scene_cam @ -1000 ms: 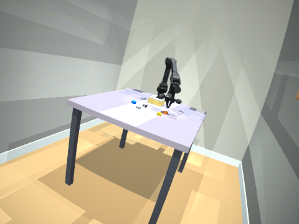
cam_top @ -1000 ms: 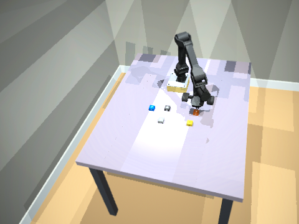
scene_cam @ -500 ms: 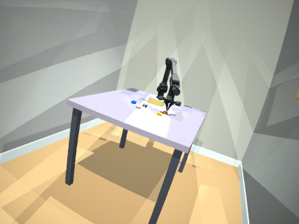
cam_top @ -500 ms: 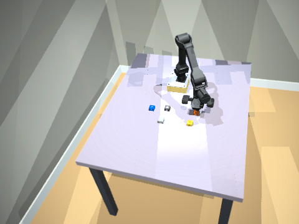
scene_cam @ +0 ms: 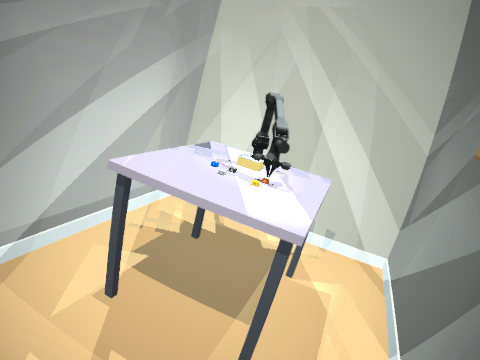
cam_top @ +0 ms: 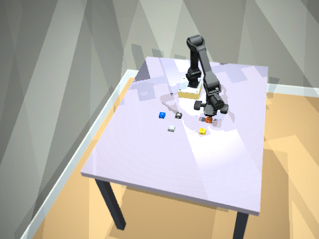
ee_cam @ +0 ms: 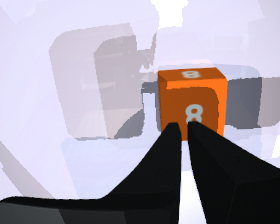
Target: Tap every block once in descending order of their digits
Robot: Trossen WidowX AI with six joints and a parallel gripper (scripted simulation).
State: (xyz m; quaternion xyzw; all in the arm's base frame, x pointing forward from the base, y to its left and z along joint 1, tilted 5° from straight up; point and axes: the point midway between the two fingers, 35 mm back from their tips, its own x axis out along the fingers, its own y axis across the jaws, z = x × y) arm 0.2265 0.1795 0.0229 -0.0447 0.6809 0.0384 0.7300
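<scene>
Right now the orange block is 2 cm below my gripper tip and 1 cm to the right of it. Round my gripper tip: blue block 29 cm to the right, 5 cm ahead, 2 cm below; dark grey block 19 cm to the right, 2 cm below, 2 cm ahead; yellow block 10 cm ahead, 2 cm to the right, 2 cm below.
</scene>
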